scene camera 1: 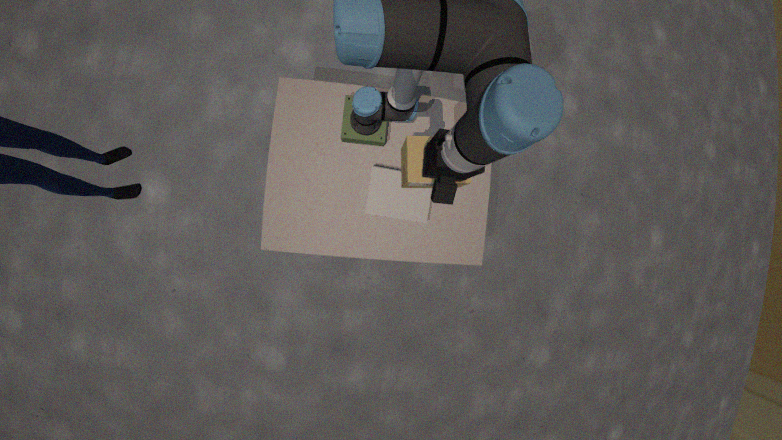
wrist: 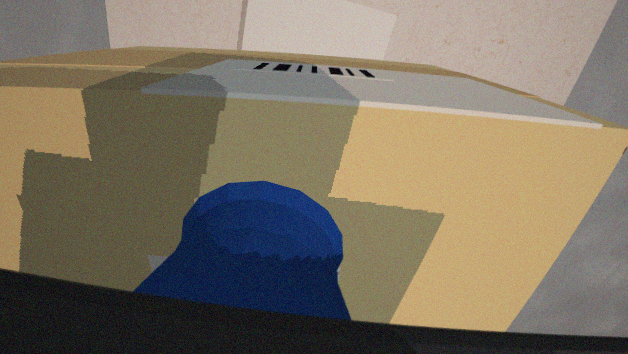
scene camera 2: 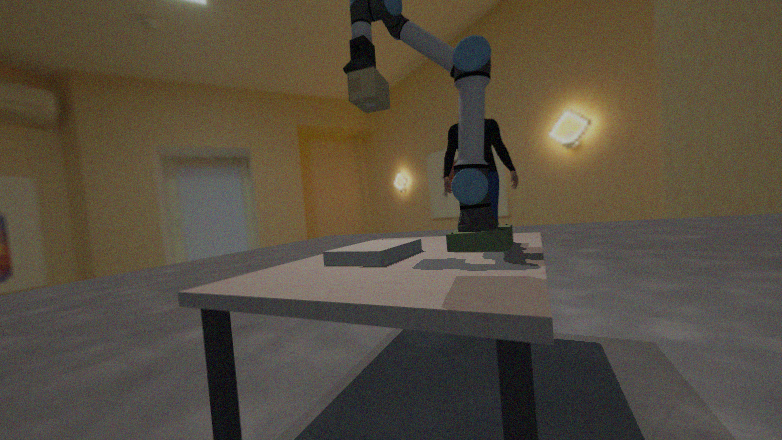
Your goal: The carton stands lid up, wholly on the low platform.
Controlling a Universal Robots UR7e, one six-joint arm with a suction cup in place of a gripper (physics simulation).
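Seen in the pictures: hand at its tool point: [wrist: 272, 214]; arm's base at its link origin: [scene camera 1: 365, 120] [scene camera 2: 477, 229].
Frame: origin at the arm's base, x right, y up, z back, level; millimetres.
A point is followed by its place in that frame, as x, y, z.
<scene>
The tan carton [scene camera 1: 415, 161] @[-119, 601, -340] [scene camera 2: 367, 90] @[-249, 527, -308] [wrist: 465, 200] @[-131, 602, -369] hangs in the air, high above the table, slightly tilted in the scene camera 2 view. My gripper [scene camera 2: 360, 68] @[-170, 590, -352] [wrist: 262, 225], a blue suction cup under a black body, is shut on the carton and presses on a plain face of it. A white label with a barcode [wrist: 320, 70] @[-162, 569, -386] is on the adjoining face. I cannot tell which face is the lid. The low platform [scene camera 1: 396, 197] @[-165, -23, -375] [scene camera 2: 355, 257] @[-343, -43, -362] [wrist: 320, 25] @[-170, -22, -421] is a flat pale slab on the table, apart from the carton. The wrist hides part of the carton in the scene camera 1 view.
The pale table [scene camera 1: 311, 218] @[265, -71, -492] [scene camera 2: 306, 290] @[-636, -70, -337] carries the platform and the green base block [scene camera 1: 349, 137] @[77, -3, -90] [scene camera 2: 475, 241] @[-105, -34, 1] of my arm. The arm rises behind the platform in the scene camera 2 view. A person [scene camera 1: 60, 180] [scene camera 2: 493, 142] stands beyond the table.
</scene>
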